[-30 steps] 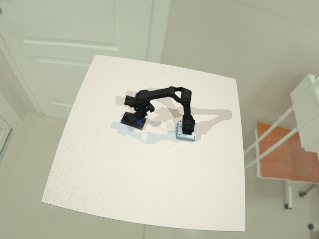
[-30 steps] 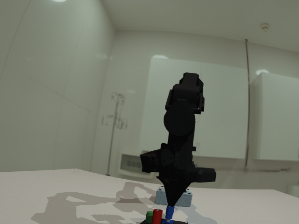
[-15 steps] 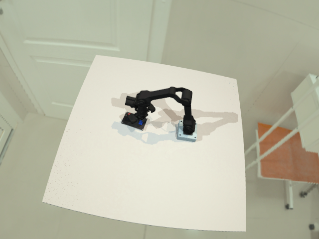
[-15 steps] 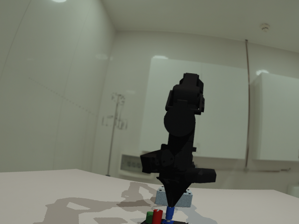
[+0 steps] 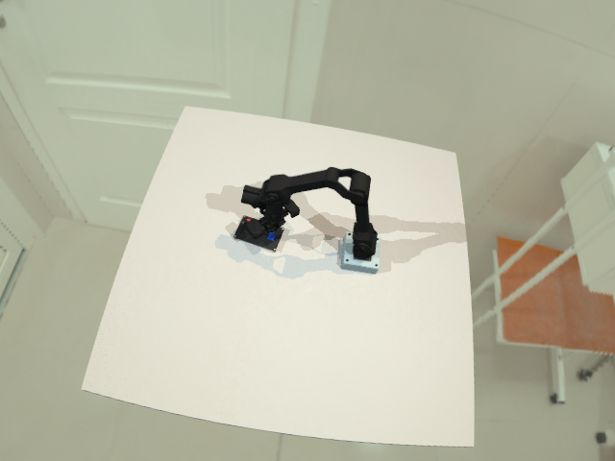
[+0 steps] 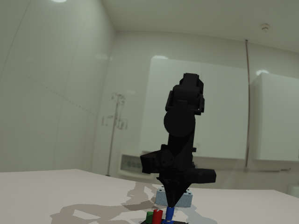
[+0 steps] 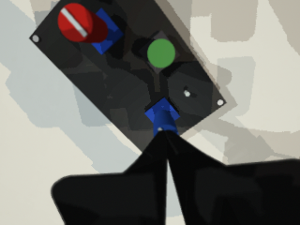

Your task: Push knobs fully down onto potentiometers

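Now: the blue knob 10 mm below my gripper tip. The rest, counted from my gripper tip: red knob (80 mm ahead, 30 mm to the right).
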